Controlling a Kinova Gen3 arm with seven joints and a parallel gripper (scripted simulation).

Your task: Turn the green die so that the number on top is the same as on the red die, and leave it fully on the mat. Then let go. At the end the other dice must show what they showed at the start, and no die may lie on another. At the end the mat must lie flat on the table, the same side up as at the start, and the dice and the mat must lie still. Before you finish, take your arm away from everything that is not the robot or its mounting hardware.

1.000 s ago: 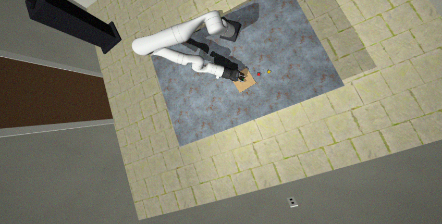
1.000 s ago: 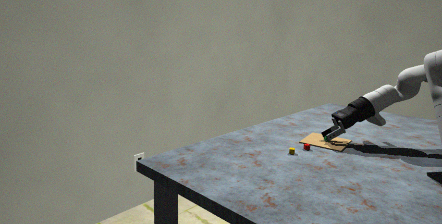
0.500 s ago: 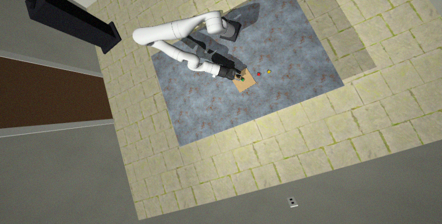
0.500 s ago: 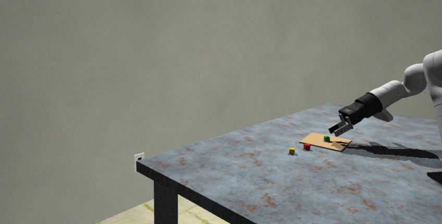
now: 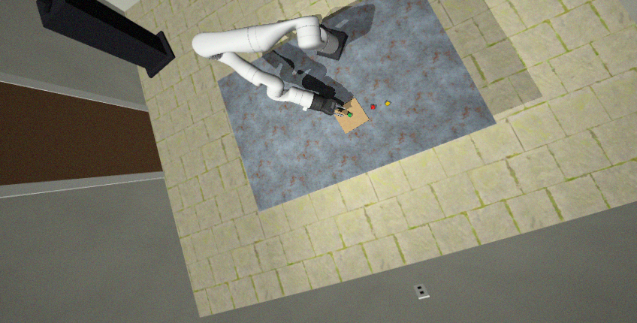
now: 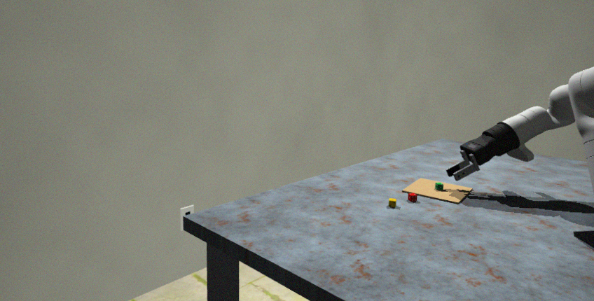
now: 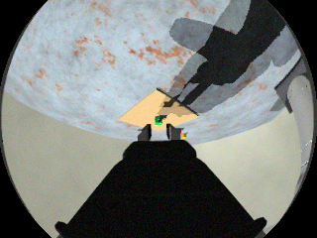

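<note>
Now: hand 40 mm above the green die, 30 mm to the right of it and 30 mm short of it. Also, from my hand: red die: 150 mm to the left, 70 mm ahead, 40 mm below; tan mat: 50 mm below, 40 mm ahead, 30 mm to the left; yellow die: 220 mm to the left, 90 mm ahead, 40 mm below.
</note>
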